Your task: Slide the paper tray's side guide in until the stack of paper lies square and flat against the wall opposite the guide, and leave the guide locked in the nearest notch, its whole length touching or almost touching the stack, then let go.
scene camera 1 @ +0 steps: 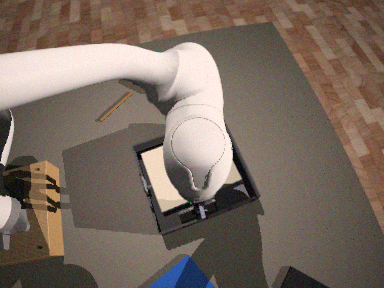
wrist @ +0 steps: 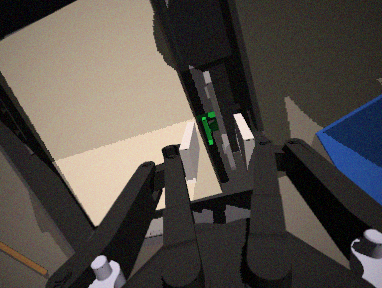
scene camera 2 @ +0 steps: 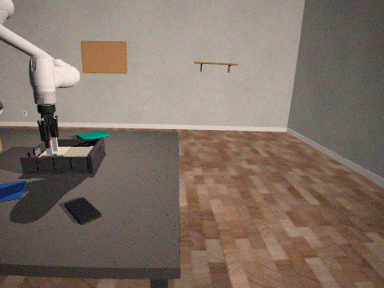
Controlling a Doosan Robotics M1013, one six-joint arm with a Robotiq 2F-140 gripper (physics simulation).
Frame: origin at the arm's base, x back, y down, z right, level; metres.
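Seen in the pictures: gripper, fingertip midpoint: (wrist: 215, 131) (scene camera 2: 52, 152); arm's base at its link origin: (scene camera 1: 4, 212).
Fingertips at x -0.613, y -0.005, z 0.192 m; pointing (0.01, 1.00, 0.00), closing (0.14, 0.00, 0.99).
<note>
Pixels of each thing's top centre, then the offset from my fingertips to it. "pt": a spot on its surface instead.
- black paper tray at its top centre: (wrist: 113, 135) (scene camera 1: 193, 168) (scene camera 2: 66, 144) dx -0.032, dy -0.006, dz -0.104 m
- table with a cream paper stack, top centre: (wrist: 110, 128) (scene camera 1: 190, 166) (scene camera 2: 69, 152) dx -0.032, dy +0.046, dz -0.132 m
- grey lever bar at a spot on its surface: (wrist: 226, 145) pt dx +0.023, dy +0.010, dz +0.005 m
- blue open container at a spot on its surface: (wrist: 357, 140) (scene camera 1: 186, 273) pt dx +0.104, dy +0.082, dz +0.179 m
- dark flat block at its top centre: (scene camera 2: 82, 208) dx -0.223, dy +0.081, dz +0.374 m
- thin wooden stick at its top centre: (wrist: 8, 252) (scene camera 1: 116, 105) dx +0.148, dy +0.082, dz -0.495 m
- teal flat object at its top centre: (scene camera 2: 93, 134) dx -0.060, dy +0.071, dz -0.600 m
The black paper tray (scene camera 1: 208, 216) (scene camera 2: 72, 165) stands on the table with a cream paper stack (scene camera 1: 155, 172) (scene camera 2: 80, 151) (wrist: 100, 100) inside. In the wrist view the stack's long edge runs along the dark side guide, whose green latch (wrist: 208, 129) and grey lever bar (wrist: 226, 145) show between the fingers. My gripper (scene camera 2: 51, 148) (wrist: 215, 131) points down into the tray and is partly open. Its left pad is over the stack beside the guide and its right pad is on the lever's outer side, with a small gap visible there. The notch engagement is hidden.
A blue open container (scene camera 1: 182, 275) (scene camera 2: 11, 191) (wrist: 357, 140) and a dark flat block (scene camera 1: 300, 279) (scene camera 2: 82, 210) lie near the tray. A wooden block (scene camera 1: 54, 215), a thin wooden stick (scene camera 1: 116, 106) (wrist: 22, 259) and a teal flat object (scene camera 2: 93, 135) are also on the table.
</note>
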